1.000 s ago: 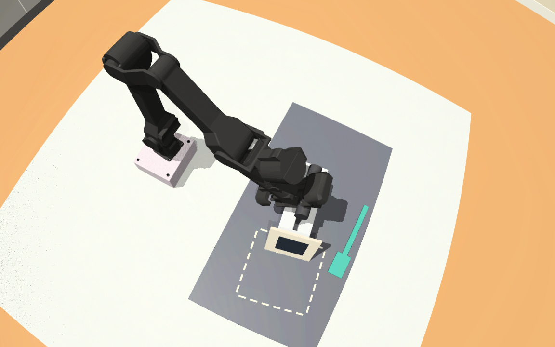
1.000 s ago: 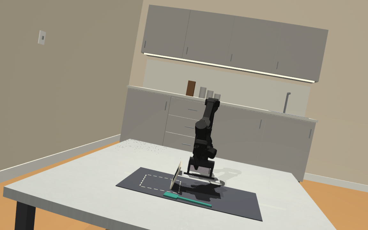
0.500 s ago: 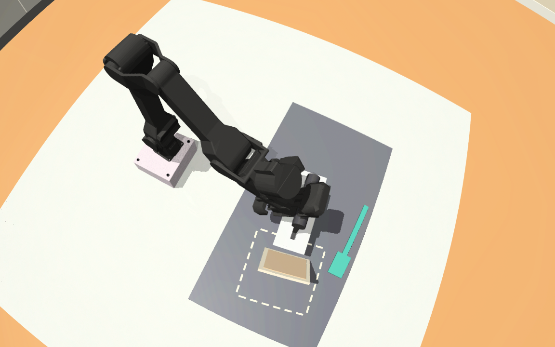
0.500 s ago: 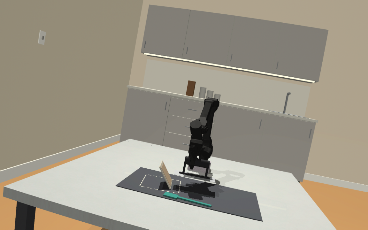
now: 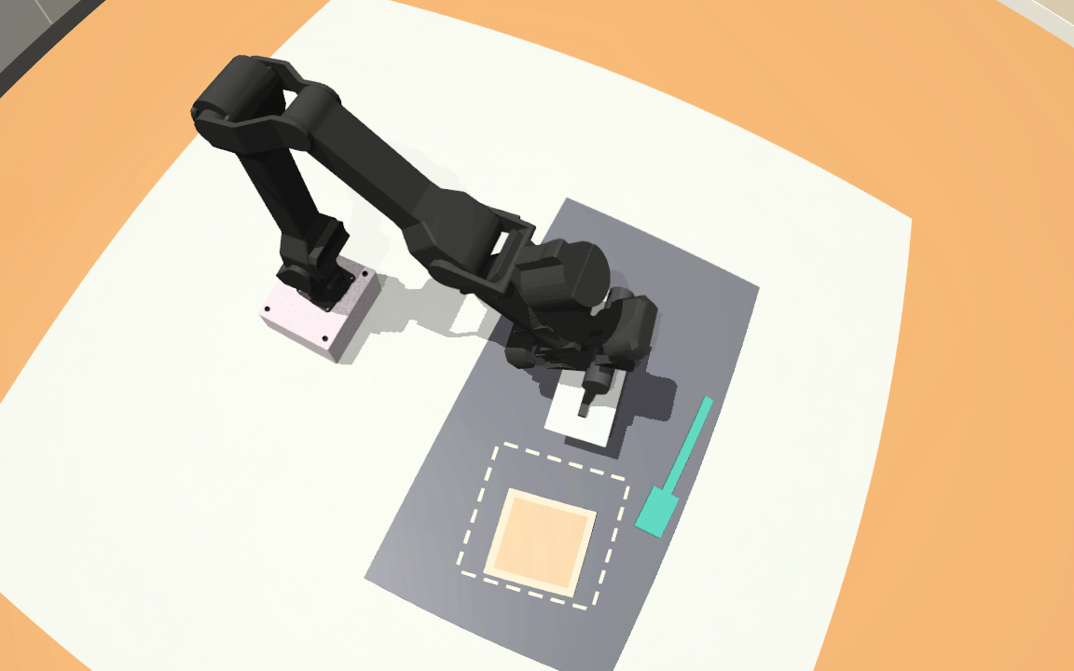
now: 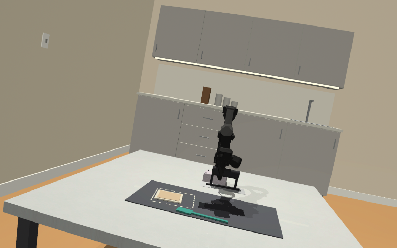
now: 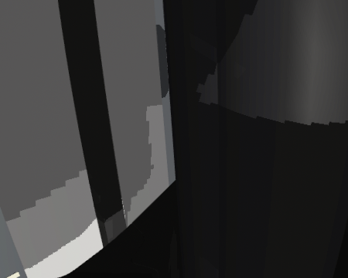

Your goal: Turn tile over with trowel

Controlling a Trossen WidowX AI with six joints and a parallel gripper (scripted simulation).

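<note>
Now: the teal long-handled tool 14 cm ahead of my gripper tip, 13 cm below it and 4 cm to the right of it. Also, from my gripper tip: black-handled float: 2 cm behind, 1 cm to the right, 1 cm below; then cream tile: 21 cm to the right, 13 cm below, 3 cm ahead; then dark mat: 15 cm below, 4 cm to the right.
</note>
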